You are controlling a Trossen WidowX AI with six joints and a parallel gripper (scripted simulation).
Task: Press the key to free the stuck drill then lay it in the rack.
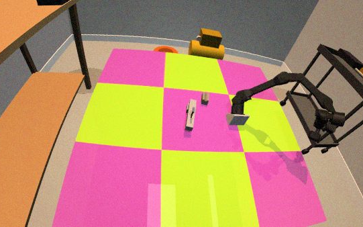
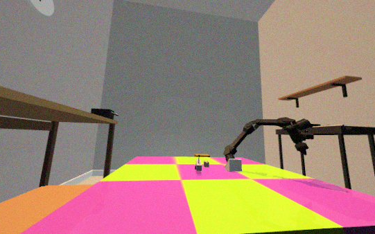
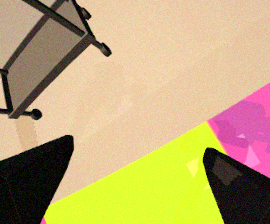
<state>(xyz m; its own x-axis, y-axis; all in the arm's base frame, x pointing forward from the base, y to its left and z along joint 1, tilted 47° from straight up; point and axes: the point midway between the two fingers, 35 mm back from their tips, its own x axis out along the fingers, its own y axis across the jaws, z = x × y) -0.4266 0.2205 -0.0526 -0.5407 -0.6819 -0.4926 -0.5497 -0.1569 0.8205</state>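
The key lies 720 mm ahead of my gripper tip, 140 mm to the right of it and 80 mm below it. Round my gripper tip: rack: 610 mm ahead, 330 mm to the right, 150 mm below; drill: 710 mm ahead, 200 mm to the right, 120 mm below.
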